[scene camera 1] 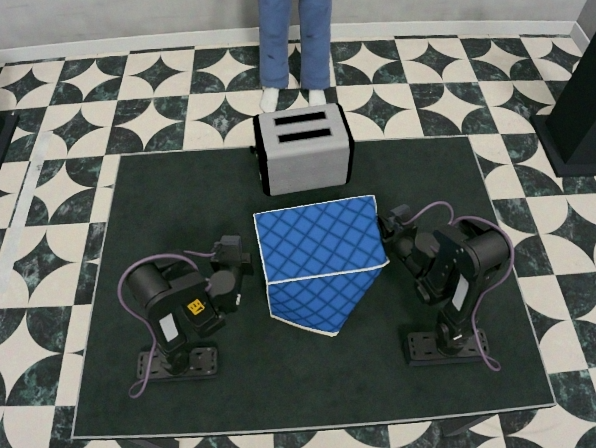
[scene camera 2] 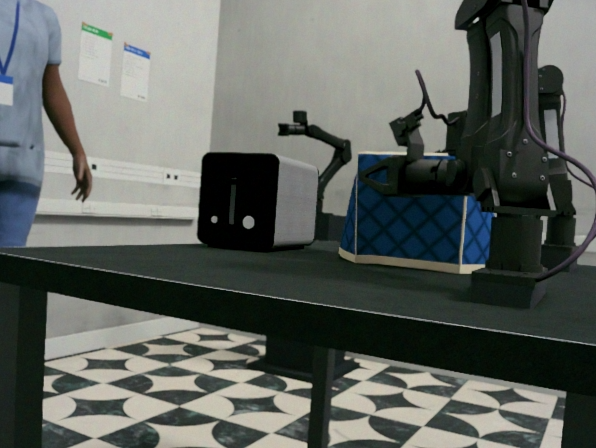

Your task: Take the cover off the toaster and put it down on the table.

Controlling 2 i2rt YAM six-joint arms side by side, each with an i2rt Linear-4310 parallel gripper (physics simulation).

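Observation:
The silver and black toaster [scene camera 1: 305,155] [scene camera 2: 237,200] stands uncovered at the back of the table [scene camera 1: 300,390] [scene camera 2: 125,265]. The blue quilted cover [scene camera 1: 320,240] [scene camera 2: 415,225] stands on the table in front of the toaster in scene camera 1, apart from it, its white hem resting on the table in scene camera 2. My left gripper [scene camera 1: 247,262] [scene camera 2: 363,176] is shut beside the cover's left side, with a narrow gap in scene camera 1. My right gripper [scene camera 1: 381,228] is shut close against the cover's right edge; whether it touches is unclear. The cover hides it in scene camera 2.
A person [scene camera 1: 295,45] [scene camera 2: 20,125] stands behind the table, close to the toaster. A black pedestal [scene camera 1: 575,110] stands beyond the back right of the table in scene camera 1. A further dark arm [scene camera 2: 330,145] shows behind the toaster in scene camera 2.

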